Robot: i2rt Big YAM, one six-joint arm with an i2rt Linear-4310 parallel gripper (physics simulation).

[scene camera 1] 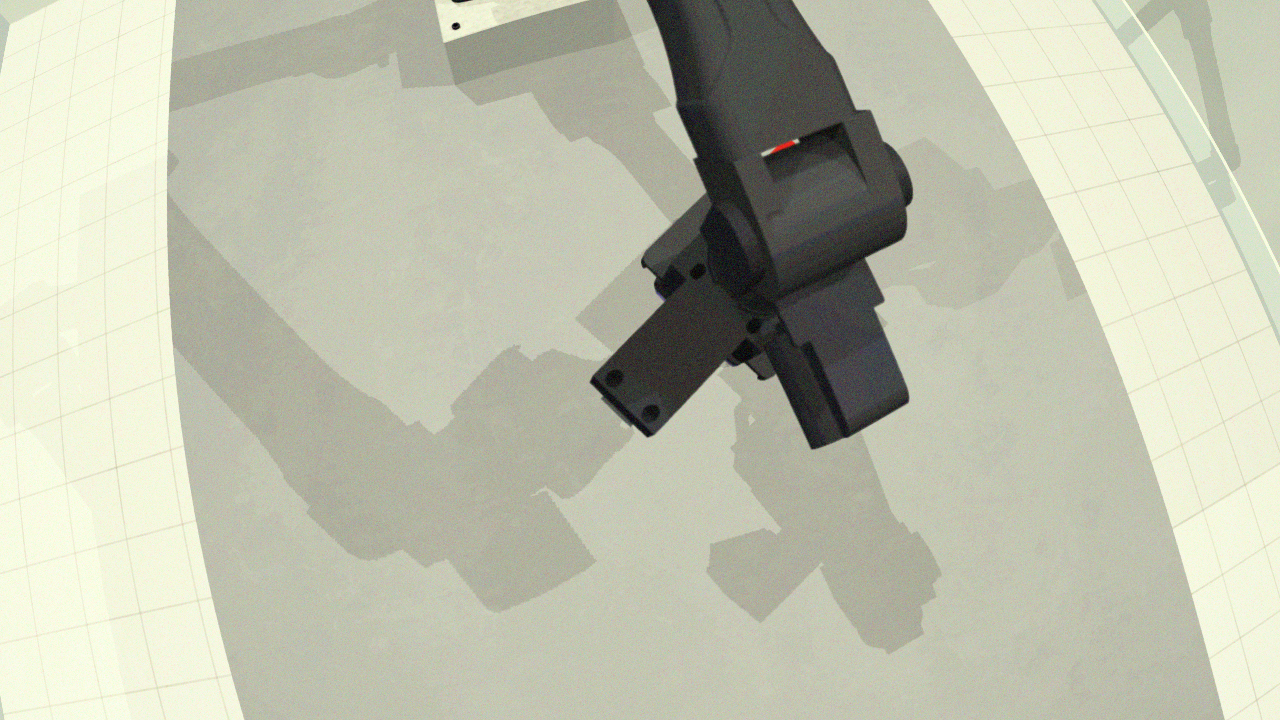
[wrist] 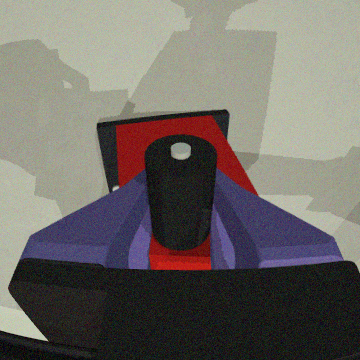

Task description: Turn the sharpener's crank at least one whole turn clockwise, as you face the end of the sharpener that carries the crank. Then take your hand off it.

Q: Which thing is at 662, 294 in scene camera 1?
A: My gripper.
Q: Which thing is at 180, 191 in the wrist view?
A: A black crank handle.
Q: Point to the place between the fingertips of my gripper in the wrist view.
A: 181, 177
